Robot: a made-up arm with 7 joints.
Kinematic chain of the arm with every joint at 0, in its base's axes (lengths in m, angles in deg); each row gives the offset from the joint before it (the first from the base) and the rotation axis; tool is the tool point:
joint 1: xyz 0 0.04 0 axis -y
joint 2: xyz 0 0.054 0 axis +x
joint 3: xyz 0 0 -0.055 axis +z
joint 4: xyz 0 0 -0.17 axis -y
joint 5: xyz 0 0 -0.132 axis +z
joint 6: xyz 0 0 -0.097 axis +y
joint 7: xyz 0 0 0 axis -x
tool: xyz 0 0 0
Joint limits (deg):
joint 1: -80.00..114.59
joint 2: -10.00..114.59
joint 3: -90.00..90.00
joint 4: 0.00..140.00
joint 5: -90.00..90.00
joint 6: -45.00..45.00
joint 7: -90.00..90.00
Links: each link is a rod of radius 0.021 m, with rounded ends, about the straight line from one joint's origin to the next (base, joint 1, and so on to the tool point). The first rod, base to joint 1, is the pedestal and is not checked.
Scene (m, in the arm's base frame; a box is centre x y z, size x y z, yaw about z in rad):
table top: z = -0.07
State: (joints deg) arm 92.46 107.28 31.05 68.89 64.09 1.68 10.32
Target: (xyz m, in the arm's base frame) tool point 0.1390 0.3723 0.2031
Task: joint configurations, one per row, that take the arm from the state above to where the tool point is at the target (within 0.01 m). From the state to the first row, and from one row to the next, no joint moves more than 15 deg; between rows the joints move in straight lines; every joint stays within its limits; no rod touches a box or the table.
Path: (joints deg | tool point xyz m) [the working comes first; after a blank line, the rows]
Joints at the target: 84.55 66.07 1.08 70.17 64.09 1.68 10.32
Straight joint move there: clear.

1: 89.82 93.54 21.06 69.32 64.09 1.68 10.32 | -0.0951 0.3945 0.2002
2: 87.19 79.80 11.07 69.74 64.09 1.68 10.32 | 0.0236 0.4008 0.2099
3: 84.55 66.07 1.08 70.17 64.09 1.68 10.32 | 0.1390 0.3723 0.2031

